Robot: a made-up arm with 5 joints.
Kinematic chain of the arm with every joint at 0, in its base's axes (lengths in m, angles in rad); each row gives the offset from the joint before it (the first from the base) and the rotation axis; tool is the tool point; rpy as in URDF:
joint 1: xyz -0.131 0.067 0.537 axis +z
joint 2: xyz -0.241 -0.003 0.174 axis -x
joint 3: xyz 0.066 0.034 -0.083 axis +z
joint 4: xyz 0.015 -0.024 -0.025 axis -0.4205 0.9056 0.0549
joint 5: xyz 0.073 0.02 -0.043 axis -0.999 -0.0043 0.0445
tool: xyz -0.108 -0.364 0.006 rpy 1.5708 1.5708 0
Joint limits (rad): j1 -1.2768..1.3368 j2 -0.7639..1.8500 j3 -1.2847..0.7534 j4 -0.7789..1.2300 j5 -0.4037..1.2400
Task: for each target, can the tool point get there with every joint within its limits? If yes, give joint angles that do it. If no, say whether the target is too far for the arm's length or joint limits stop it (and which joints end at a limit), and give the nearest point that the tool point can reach.
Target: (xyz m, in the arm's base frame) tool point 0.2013 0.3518 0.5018
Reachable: no: joint limits stop it (at a limit: joint 3, joint 4, joint 5) | nearest point 0.0434 0.2165 0.6005 | short by 0.230 m
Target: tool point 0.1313 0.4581 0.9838
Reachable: no: joint limits stop it (at a limit: joint 1, joint 2) | nearest point -0.0440 0.3590 0.8924 | short by 0.221 m
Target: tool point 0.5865 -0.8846 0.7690
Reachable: no: too far | nearest point 0.1432 -0.4298 0.7350 | short by 0.636 m
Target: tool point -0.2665 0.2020 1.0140
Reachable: yes | joints -0.7834 1.5145 -0.1448 0.4534 0.2796
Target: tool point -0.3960 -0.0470 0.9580
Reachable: yes | joints -0.3642 0.8604 -0.2050 0.9733 0.0064
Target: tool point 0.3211 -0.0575 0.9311
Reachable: no: joint limits stop it (at a limit: joint 1, joint 4, joint 5) | nearest point 0.2362 -0.0626 0.8926 | short by 0.093 m
